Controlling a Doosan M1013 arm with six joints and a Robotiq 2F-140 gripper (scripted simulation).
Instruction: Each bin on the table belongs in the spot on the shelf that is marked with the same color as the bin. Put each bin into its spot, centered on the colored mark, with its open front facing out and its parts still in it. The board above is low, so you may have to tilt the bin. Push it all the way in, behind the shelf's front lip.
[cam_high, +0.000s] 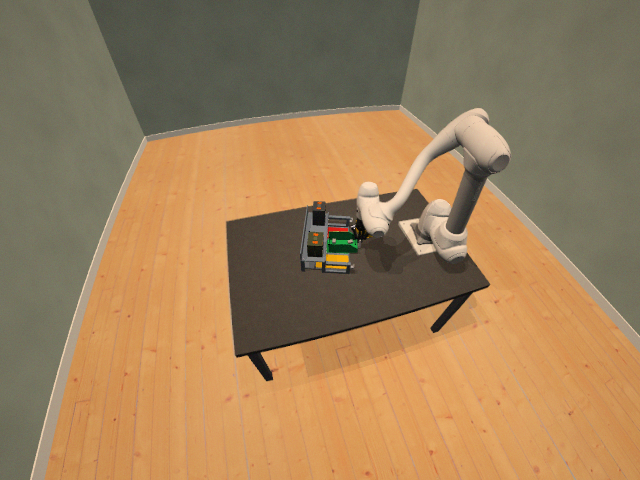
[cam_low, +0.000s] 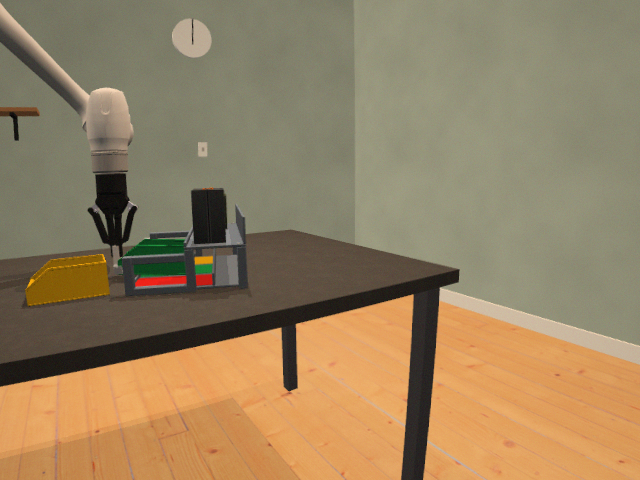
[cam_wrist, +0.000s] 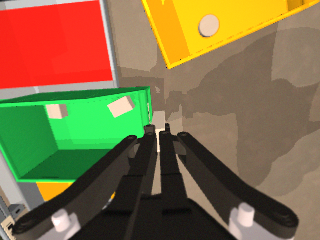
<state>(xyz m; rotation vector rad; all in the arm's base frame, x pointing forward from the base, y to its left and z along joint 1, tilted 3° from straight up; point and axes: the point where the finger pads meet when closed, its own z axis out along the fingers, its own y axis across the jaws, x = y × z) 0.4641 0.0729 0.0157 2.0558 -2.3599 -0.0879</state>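
My gripper is now 100 mm short of the green bin and 10 mm to the left of it. Also, from my hand: yellow bin: 100 mm behind, 130 mm to the right, 10 mm below.
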